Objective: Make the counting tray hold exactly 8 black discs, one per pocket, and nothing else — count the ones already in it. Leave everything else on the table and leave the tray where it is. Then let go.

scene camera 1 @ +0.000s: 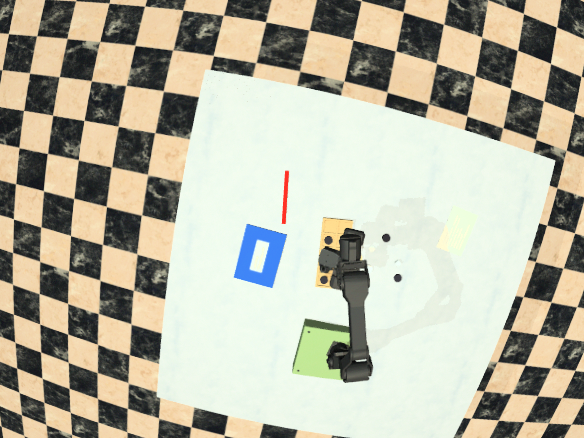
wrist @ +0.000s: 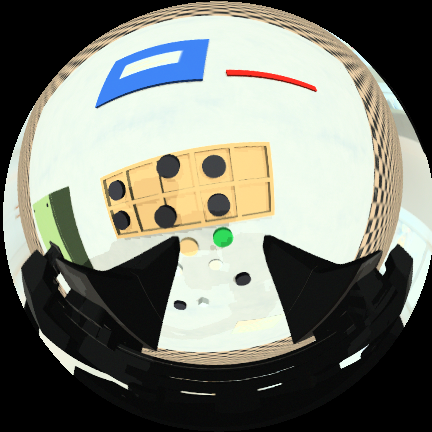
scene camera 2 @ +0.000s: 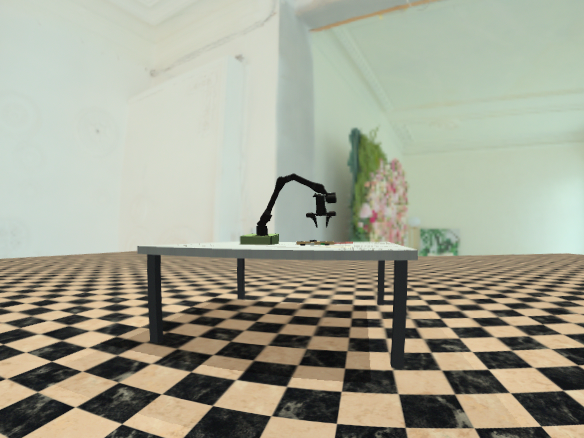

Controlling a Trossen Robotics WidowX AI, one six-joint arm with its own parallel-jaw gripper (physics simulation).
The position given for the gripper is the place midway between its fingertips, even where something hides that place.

The gripper (scene camera 1: 344, 250) is open and holds nothing. Also in view: a tan counting tray (scene camera 1: 333, 227).
The tan counting tray also shows in the wrist view (wrist: 247, 182). The gripper shows as well in the wrist view (wrist: 221, 241).
